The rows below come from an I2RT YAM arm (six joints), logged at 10 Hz.
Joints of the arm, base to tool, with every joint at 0 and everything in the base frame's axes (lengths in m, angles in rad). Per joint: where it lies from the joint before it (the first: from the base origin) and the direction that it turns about. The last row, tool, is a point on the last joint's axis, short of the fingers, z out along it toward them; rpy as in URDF.
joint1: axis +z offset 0 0 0.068
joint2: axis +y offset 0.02 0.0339 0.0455
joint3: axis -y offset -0.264 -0.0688 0
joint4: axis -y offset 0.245 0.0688 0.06
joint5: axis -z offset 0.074 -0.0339 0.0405
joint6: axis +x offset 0.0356 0 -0.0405
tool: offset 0 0 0 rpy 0 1.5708 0
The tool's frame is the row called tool.
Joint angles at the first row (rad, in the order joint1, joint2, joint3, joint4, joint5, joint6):
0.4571 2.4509 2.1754 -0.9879 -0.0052 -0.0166
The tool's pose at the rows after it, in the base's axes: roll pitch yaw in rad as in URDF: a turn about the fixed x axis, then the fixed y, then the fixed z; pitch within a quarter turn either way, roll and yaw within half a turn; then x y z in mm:
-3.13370 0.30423 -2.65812 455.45 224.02 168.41
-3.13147 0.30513 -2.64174 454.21 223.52 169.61
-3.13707 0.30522 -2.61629 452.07 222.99 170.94
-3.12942 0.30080 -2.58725 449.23 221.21 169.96
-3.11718 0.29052 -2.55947 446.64 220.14 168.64
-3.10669 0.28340 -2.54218 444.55 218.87 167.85
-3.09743 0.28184 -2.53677 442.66 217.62 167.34
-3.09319 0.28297 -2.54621 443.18 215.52 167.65
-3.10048 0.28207 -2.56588 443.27 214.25 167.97
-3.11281 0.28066 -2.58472 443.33 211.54 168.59
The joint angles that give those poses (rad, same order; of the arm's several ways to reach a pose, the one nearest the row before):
0.4571 2.4460 2.1673 -0.9878 0.0000 -0.0251
0.4571 2.4377 2.1570 -0.9848 -0.0027 -0.0408
0.4571 2.4257 2.1408 -0.9811 -0.0160 -0.0650
0.4564 2.4104 2.1101 -0.9699 -0.0169 -0.0936
0.4571 2.4011 2.0896 -0.9680 -0.0115 -0.1198
0.4571 2.3920 2.0709 -0.9643 -0.0051 -0.1366
0.4571 2.3809 2.0495 -0.9542 0.0028 -0.1418
0.4532 2.3777 2.0448 -0.9510 0.0084 -0.1365
0.4507 2.3761 2.0436 -0.9533 0.0061 -0.1201
0.4450 2.3717 2.0387 -0.9556 -0.0023 -0.1074

